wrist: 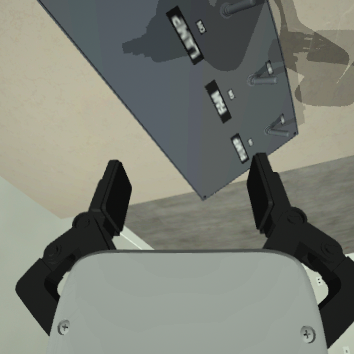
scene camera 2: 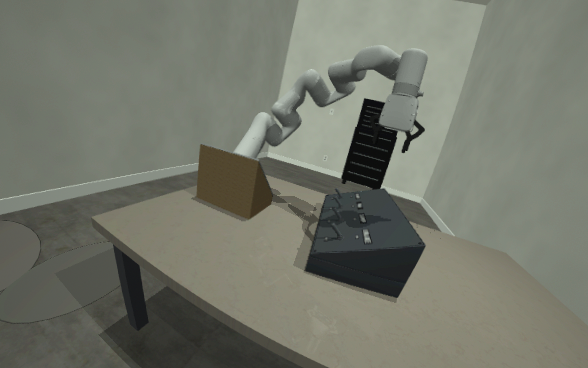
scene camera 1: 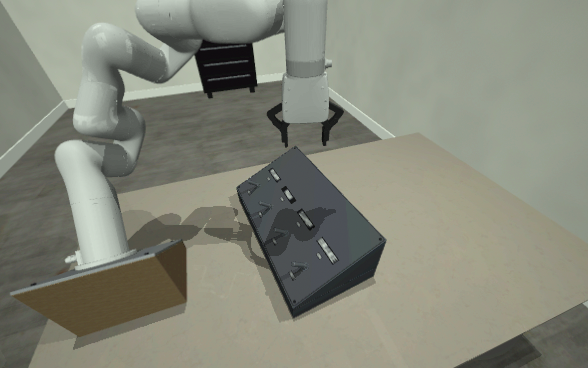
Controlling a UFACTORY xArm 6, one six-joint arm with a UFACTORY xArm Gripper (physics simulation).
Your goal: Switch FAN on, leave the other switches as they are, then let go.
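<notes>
The dark sloped switch box stands on the table with a row of four levers. The FAN plate is second from the far end. The FAN lever leans away from its plate and its ON mark in the wrist view. The LAMP plate and the LAMP lever are beside it. My gripper is open and empty, high above the box's far end, apart from the levers.
The end lever is close beside the FAN lever. The nearest lever is at the other end. A wooden wedge carries the arm's base on the table. A black cabinet stands behind.
</notes>
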